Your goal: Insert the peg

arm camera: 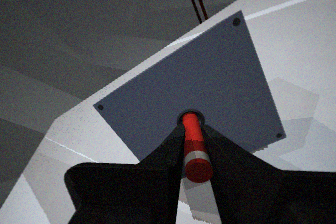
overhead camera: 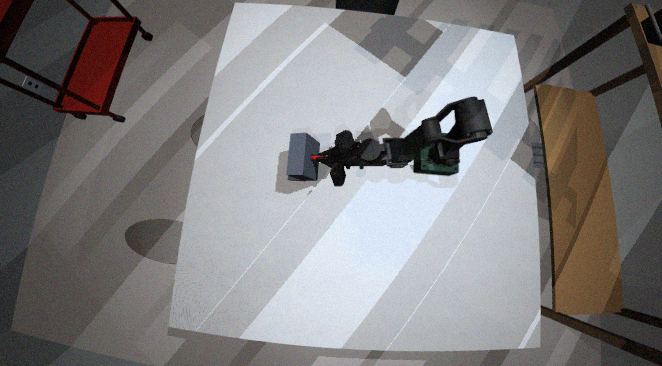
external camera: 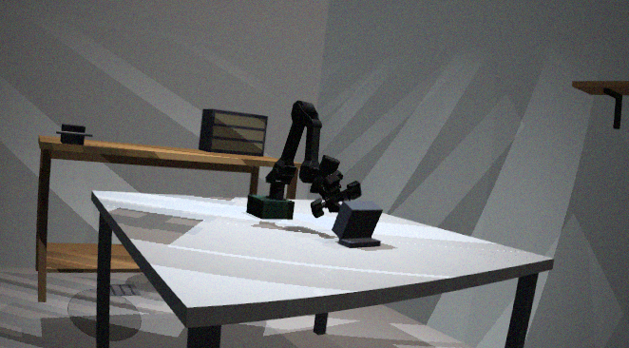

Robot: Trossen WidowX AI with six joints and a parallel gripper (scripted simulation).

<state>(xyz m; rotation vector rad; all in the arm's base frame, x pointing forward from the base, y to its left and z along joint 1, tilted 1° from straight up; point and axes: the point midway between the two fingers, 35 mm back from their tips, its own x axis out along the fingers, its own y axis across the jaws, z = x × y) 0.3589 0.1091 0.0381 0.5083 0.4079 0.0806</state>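
Right now my gripper tip is 20 mm past the round red peg. From my gripper tip the other things lie so: panel: 40 mm ahead, 20 mm below, 10 mm to the left.
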